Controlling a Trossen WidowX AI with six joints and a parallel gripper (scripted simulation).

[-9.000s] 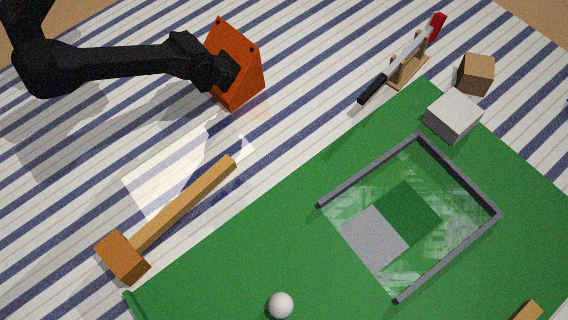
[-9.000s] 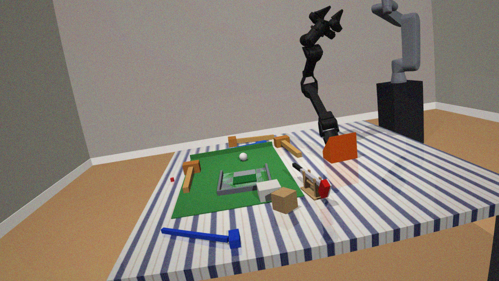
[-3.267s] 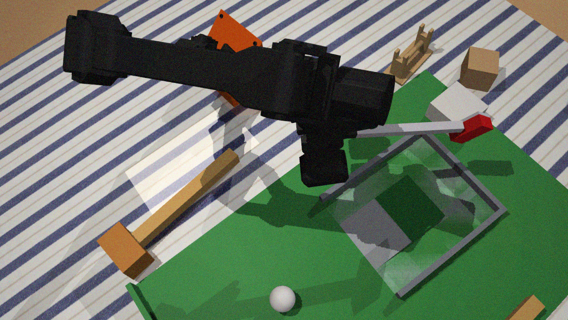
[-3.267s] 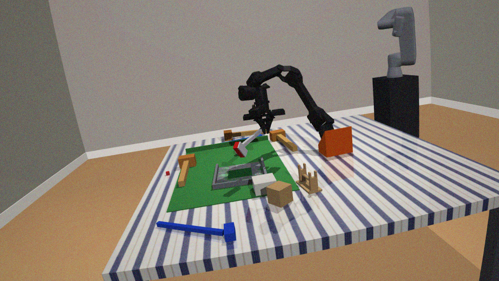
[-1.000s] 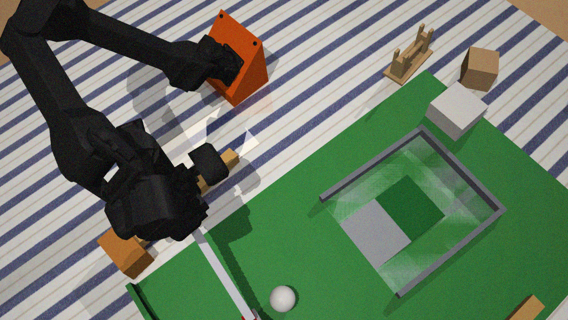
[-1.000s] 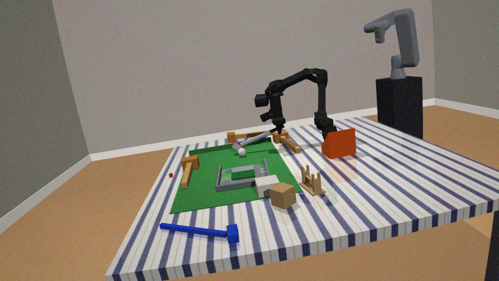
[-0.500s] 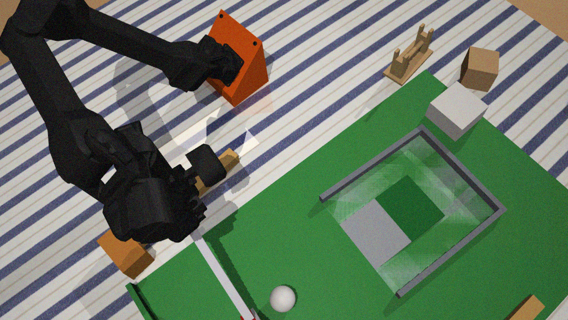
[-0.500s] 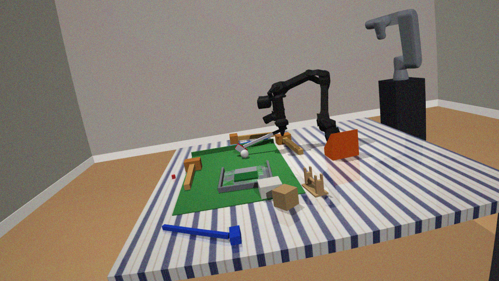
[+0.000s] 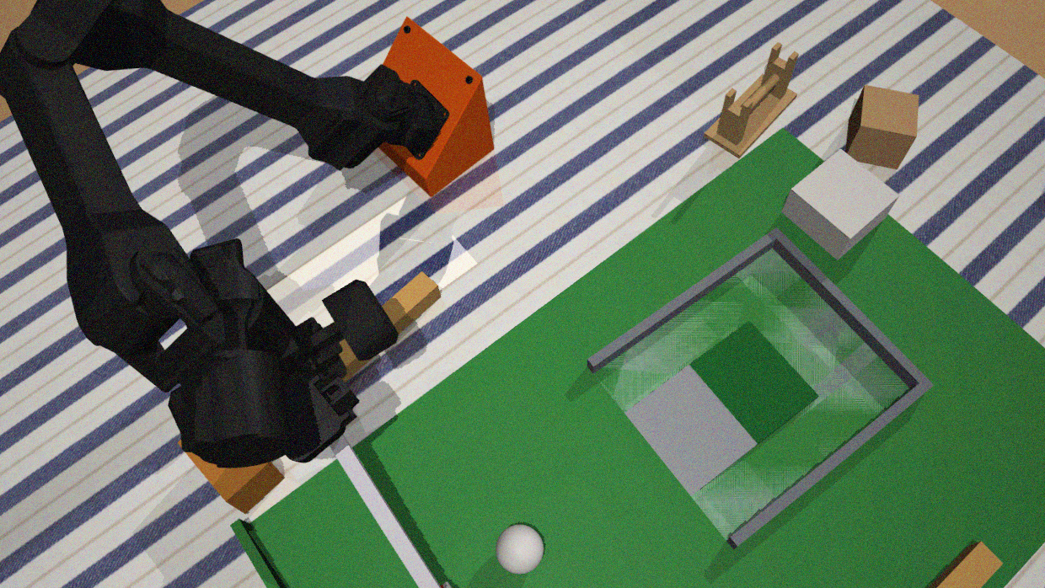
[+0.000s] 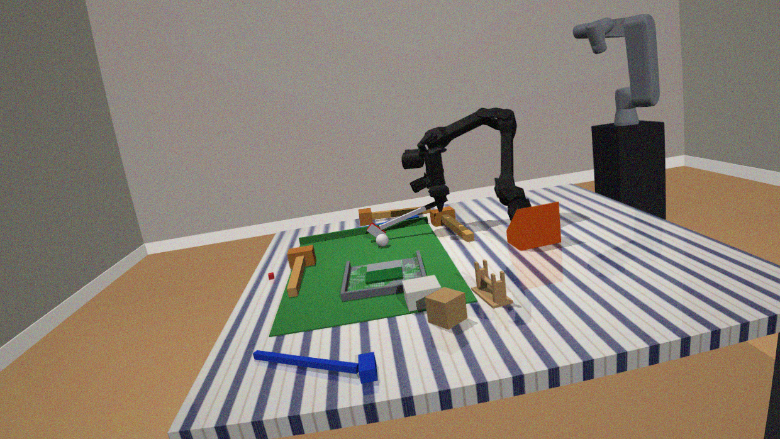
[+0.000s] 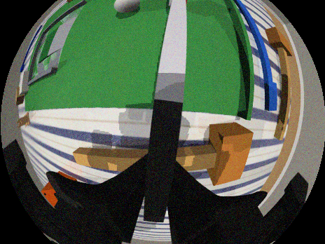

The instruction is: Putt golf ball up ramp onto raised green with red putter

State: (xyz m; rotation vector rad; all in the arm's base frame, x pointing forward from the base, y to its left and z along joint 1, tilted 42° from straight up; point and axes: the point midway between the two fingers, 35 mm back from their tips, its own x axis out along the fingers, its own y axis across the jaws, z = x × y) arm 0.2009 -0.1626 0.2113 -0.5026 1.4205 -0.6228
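Right now the red putter is 12 cm ahead of my gripper tip and 1 cm to the right of it. Also, from my gripper tip: white golf ball: 21 cm ahead, 6 cm to the left, 5 cm below; green mat: 28 cm ahead, 22 cm to the left, 7 cm below; white cube: 55 cm to the left, 16 cm ahead, 5 cm below.
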